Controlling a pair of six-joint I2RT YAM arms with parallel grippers.
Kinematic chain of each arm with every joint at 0, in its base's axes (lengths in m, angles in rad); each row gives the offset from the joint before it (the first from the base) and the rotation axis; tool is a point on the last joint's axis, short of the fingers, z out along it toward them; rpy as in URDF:
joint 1: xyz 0 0 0.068 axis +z
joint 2: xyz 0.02 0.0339 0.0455 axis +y
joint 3: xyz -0.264 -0.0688 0 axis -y
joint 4: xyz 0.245 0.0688 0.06 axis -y
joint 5: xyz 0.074 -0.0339 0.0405 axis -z
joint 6: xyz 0.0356 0 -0.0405 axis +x
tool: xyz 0 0 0 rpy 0 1.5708 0
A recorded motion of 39 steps. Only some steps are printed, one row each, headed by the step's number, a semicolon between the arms.
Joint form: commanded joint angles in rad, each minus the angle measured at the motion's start. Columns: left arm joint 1, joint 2, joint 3, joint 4, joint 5, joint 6; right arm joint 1, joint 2, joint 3, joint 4, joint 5, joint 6.
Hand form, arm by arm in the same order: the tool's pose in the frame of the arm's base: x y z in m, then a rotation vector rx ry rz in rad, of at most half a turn. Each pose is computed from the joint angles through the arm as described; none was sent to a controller.
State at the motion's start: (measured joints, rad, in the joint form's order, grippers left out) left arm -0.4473 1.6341 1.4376 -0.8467 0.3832 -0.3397; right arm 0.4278 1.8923 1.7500 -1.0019 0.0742 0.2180
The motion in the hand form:
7: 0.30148 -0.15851 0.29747 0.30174 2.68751 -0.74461; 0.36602 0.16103 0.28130 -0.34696 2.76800 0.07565
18: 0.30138 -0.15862 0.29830 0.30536 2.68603 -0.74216; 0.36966 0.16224 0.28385 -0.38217 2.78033 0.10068
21: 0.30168 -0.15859 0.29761 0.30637 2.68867 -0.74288; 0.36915 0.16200 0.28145 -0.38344 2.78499 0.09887
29: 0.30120 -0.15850 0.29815 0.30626 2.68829 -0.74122; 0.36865 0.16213 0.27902 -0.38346 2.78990 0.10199
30: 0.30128 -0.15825 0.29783 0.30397 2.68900 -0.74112; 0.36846 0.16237 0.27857 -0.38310 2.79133 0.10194
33: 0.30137 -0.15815 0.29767 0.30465 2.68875 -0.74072; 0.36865 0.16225 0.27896 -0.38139 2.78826 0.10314
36: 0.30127 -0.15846 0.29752 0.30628 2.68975 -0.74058; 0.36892 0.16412 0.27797 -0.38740 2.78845 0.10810
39: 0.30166 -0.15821 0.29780 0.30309 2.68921 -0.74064; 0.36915 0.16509 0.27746 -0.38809 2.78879 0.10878
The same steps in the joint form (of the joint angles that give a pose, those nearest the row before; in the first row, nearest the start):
7: 0.0015 -0.0062 0.0028 -0.0148 -0.0089 0.0165; -0.0089 0.0301 0.0227 -0.0675 -0.0248 -0.0573
18: 0.0009 -0.0064 0.0058 -0.0175 -0.0104 0.0190; -0.0122 0.0525 0.0655 -0.0995 -0.0511 -0.0795
21: 0.0015 -0.0045 0.0057 -0.0184 -0.0089 0.0203; -0.0122 0.0512 0.0549 -0.0951 -0.0512 -0.0800
29: 0.0010 -0.0063 0.0059 -0.0200 -0.0104 0.0200; -0.0117 0.0504 0.0447 -0.0899 -0.0543 -0.0784
30: 0.0018 -0.0064 0.0046 -0.0192 -0.0104 0.0192; -0.0110 0.0505 0.0433 -0.0897 -0.0543 -0.0773
33: 0.0021 -0.0063 0.0041 -0.0187 -0.0104 0.0201; -0.0114 0.0497 0.0432 -0.0871 -0.0543 -0.0769
36: 0.0012 -0.0057 0.0043 -0.0194 -0.0105 0.0205; -0.0077 0.0537 0.0448 -0.0849 -0.0573 -0.0769
39: 0.0023 -0.0051 0.0059 -0.0194 -0.0106 0.0192; -0.0058 0.0562 0.0463 -0.0843 -0.0573 -0.0754

